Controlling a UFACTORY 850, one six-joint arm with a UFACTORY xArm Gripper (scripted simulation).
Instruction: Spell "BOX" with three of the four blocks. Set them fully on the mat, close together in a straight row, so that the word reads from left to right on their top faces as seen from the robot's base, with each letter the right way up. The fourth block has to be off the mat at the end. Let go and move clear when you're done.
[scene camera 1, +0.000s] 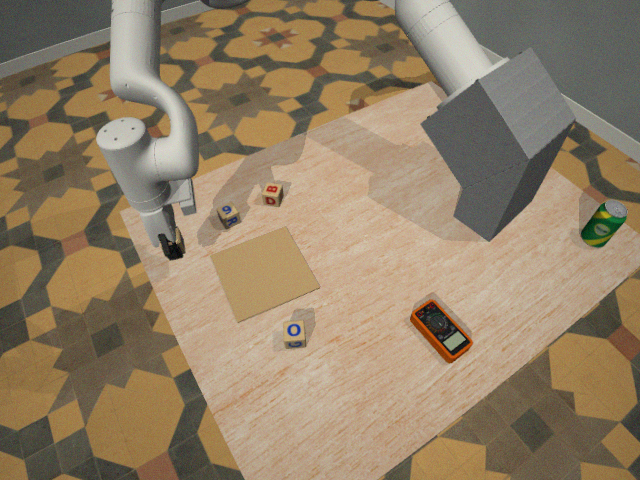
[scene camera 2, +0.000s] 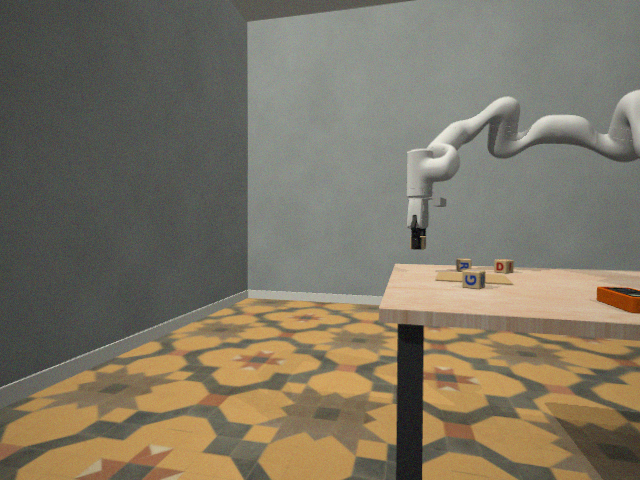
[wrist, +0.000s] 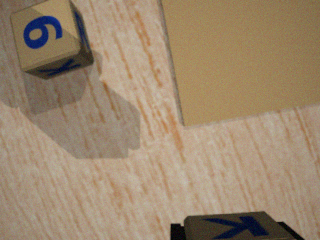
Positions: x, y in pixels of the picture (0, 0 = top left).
Scene:
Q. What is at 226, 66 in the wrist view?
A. A tan mat.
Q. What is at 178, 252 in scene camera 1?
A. My gripper.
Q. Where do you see a tan mat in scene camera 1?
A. At 260, 274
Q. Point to my gripper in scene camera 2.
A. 418, 249

